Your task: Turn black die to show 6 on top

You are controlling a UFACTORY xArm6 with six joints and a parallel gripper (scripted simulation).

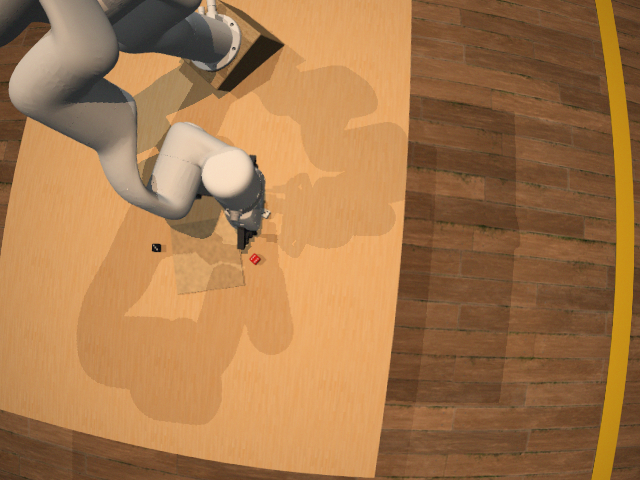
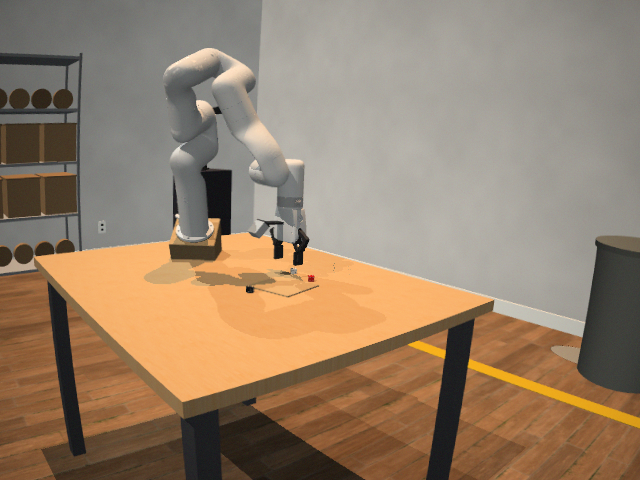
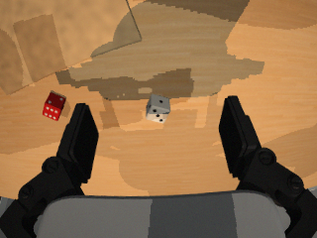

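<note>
The white die is 40 mm below my hand and 20 mm to the left of it. Round my hand: tan mat: 110 mm to the right, 70 mm ahead, 50 mm below; red die: 90 mm ahead, 40 mm below, 10 mm to the right; black die: 210 mm to the right, 50 mm ahead, 40 mm below.
</note>
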